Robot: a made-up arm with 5 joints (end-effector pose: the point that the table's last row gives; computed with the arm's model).
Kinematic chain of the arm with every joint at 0, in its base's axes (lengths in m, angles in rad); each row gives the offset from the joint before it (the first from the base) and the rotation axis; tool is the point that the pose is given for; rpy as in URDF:
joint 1: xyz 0.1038 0 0.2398 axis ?
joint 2: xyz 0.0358 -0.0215 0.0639 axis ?
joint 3: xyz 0.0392 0 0.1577 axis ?
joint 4: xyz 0.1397 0 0.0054 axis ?
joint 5: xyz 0.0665 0.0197 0 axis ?
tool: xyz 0 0 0 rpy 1.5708 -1.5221 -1.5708
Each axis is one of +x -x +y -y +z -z.
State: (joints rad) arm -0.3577 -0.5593 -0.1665 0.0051 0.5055
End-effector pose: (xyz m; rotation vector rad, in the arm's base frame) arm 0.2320 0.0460 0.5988 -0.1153 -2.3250 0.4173
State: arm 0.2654 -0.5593 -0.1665 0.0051 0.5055
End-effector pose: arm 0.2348 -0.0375 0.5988 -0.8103 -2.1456 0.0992
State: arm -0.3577 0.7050 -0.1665 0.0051 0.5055
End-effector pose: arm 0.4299 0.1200 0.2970 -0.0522 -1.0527 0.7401
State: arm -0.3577 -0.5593 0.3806 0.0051 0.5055
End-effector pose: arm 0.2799 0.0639 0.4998 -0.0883 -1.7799 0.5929
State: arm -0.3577 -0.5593 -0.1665 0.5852 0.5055
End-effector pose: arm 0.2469 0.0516 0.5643 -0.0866 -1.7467 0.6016
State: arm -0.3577 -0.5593 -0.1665 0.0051 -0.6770
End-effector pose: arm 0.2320 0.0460 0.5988 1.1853 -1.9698 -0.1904
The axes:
joint 1: -z
joint 2: +y
joint 3: +y
joint 4: +y
joint 5: -x

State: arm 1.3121 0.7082 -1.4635 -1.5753 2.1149
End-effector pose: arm 0.1584 -0.2135 0.5459 2.3948 -0.2848 0.3545
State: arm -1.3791 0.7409 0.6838 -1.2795 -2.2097
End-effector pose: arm 0.1556 0.2575 0.2466 1.4207 0.3597 -0.7216
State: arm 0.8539 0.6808 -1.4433 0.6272 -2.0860
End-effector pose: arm 0.3184 -0.2490 0.5109 1.3705 -1.8392 -1.9967
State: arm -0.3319 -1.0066 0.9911 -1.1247 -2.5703
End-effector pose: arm 0.1903 0.0279 0.4891 2.8941 -0.2768 -0.5786
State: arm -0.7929 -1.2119 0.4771 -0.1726 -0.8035
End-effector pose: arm 0.1352 0.0293 0.5459 1.8164 -1.6862 -0.0253
